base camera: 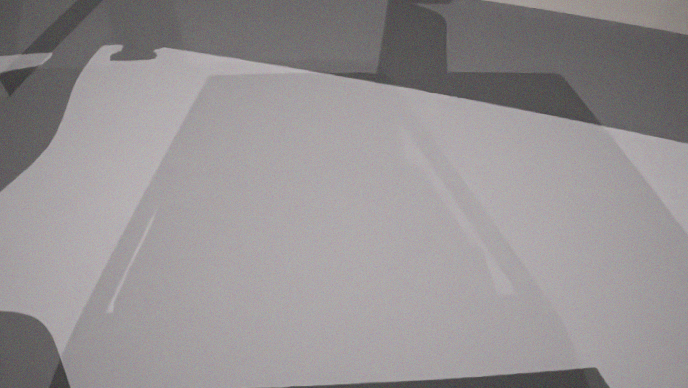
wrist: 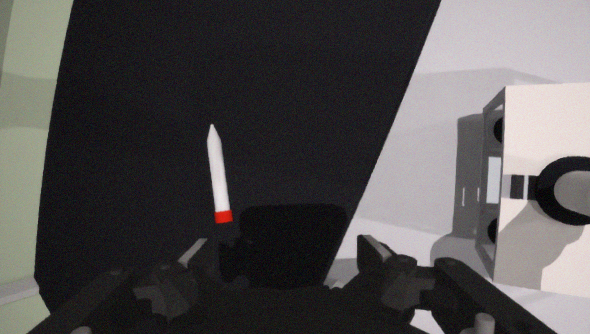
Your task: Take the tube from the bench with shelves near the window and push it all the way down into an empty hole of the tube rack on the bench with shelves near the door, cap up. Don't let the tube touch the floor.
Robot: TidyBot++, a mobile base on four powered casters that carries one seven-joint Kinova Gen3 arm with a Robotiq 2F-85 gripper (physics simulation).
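Where they show: gripper, fingertip midpoint: (wrist: 285, 253); arm's base at its link origin: (wrist: 577, 190).
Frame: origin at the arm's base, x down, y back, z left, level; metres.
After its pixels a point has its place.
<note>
The white tube (wrist: 218, 172) @[y -0.553, x -0.532, z -0.031 m] with a red cap lies on its side on the dark bench top (wrist: 150, 75) @[y -0.721, x -0.517, z -0.174 m] in the wrist view. Its pointed tip faces the top of the view and its cap faces the gripper side. My gripper (wrist: 285, 253) @[y -0.406, x -0.628, z 0.006 m] is open and empty, above the bench top; the tube lies ahead of the fingers, left of their middle and nearer the left finger's line. The tube rack does not show in either view.
The robot's white base (wrist: 545, 125) @[y -0.064, x 0.014, z -0.151 m] is at the right of the wrist view, beyond the bench's slanting edge. A pale green surface (wrist: 30, 165) @[y -1.224, x -0.541, z -0.012 m] borders the bench at the left. The base camera shows light floor (base camera: 325, 225) @[y -0.394, x 0.397, z 0.002 m] with shadows.
</note>
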